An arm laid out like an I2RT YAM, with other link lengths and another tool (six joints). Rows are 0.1 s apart.
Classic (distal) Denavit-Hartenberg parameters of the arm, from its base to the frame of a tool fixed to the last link. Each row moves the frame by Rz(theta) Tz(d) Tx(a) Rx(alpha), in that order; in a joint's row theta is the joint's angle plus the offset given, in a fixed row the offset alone. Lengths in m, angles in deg.
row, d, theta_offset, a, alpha
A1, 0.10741, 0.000, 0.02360, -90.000
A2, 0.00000, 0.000, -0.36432, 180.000
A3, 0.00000, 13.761, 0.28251, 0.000
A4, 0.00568, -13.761, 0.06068, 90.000
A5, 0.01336, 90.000, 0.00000, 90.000
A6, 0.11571, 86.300, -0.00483, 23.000
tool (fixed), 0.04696, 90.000, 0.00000, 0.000
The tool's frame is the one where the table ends.
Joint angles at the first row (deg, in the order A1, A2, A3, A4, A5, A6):
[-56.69, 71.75, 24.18, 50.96, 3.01, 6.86]
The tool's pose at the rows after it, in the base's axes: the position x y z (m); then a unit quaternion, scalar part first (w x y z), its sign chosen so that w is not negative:
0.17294 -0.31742 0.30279 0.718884 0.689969 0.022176 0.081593
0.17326 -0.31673 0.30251 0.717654 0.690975 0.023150 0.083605
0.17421 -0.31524 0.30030 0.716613 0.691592 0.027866 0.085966
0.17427 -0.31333 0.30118 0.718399 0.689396 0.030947 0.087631
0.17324 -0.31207 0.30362 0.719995 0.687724 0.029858 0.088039
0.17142 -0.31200 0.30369 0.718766 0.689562 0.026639 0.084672
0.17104 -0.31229 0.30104 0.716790 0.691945 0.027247 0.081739
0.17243 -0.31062 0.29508 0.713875 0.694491 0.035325 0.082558
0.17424 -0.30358 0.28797 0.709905 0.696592 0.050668 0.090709
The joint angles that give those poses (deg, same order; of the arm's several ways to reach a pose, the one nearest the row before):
[-56.69, 71.16, 23.81, 51.63, 2.00, 6.77]
[-56.69, 71.01, 23.79, 51.40, 1.76, 6.94]
[-56.69, 71.02, 23.42, 51.58, 1.18, 6.86]
[-56.69, 70.68, 23.22, 51.68, 0.79, 6.61]
[-56.69, 70.15, 23.29, 51.37, 0.85, 6.59]
[-56.69, 69.81, 23.38, 50.71, 1.38, 6.68]
[-56.69, 69.96, 23.22, 50.56, 1.56, 6.59]
[-56.69, 70.27, 22.49, 50.95, 0.81, 6.31]
[-56.69, 69.75, 21.10, 51.15, -1.12, 6.08]

